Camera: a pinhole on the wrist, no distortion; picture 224 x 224 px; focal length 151.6 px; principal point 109.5 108.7 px. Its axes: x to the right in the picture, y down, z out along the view. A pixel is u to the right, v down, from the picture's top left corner.
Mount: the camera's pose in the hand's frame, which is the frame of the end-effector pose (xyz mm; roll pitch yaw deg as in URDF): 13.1 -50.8 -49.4 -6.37 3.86 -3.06
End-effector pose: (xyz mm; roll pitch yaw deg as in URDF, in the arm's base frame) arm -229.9 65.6 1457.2 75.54 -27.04 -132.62
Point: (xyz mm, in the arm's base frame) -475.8 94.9 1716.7
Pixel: 208 175
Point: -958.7 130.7 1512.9
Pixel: 211 33
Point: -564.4 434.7 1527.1
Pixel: 93 93
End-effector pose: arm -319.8 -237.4 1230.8 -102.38 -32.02 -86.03
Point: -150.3 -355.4 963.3
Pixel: outside the picture
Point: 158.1 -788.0 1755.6
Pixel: outside the picture
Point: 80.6 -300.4 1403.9
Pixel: 159 46
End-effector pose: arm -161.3 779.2 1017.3 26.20 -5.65 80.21
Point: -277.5 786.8 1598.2
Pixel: 103 204
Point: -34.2 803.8 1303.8
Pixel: 123 121
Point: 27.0 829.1 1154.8
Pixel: 152 62
